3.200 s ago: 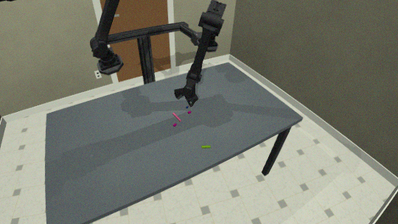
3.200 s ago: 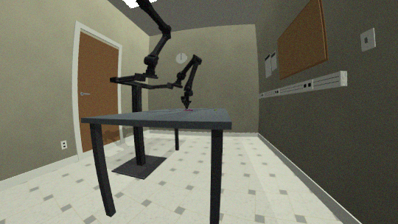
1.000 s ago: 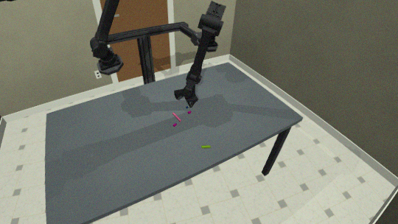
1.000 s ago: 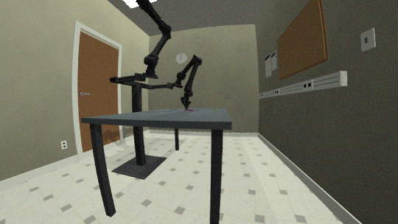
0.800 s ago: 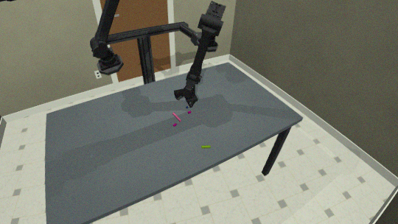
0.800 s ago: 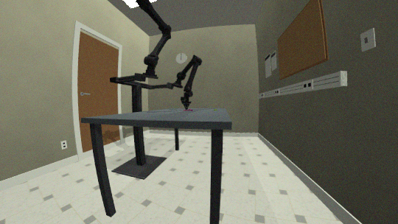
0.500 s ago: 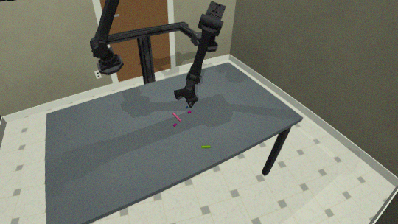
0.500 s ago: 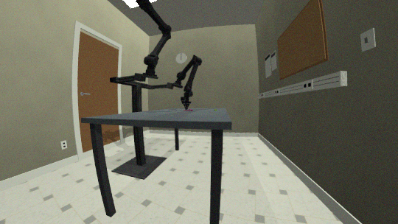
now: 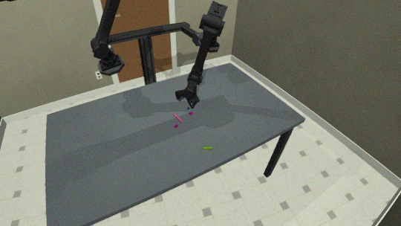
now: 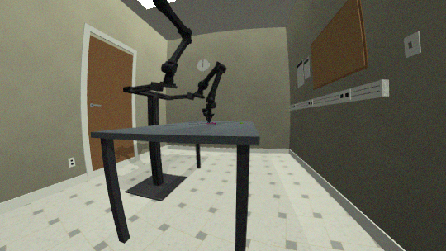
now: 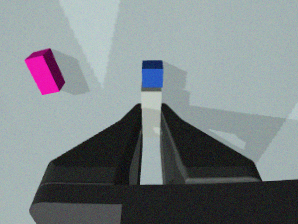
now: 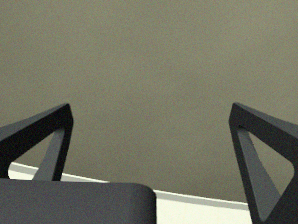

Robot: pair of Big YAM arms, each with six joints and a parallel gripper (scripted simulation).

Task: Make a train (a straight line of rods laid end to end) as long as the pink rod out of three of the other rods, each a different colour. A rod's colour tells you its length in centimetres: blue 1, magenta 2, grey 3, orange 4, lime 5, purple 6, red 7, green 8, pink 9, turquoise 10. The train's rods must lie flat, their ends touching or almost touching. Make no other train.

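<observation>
The lime rod is 360 mm ahead of my left hand, 80 mm to the right of it and 10 mm below it. Round my left hand: pink rod: 60 mm ahead, 130 mm to the right, 10 mm below.
</observation>
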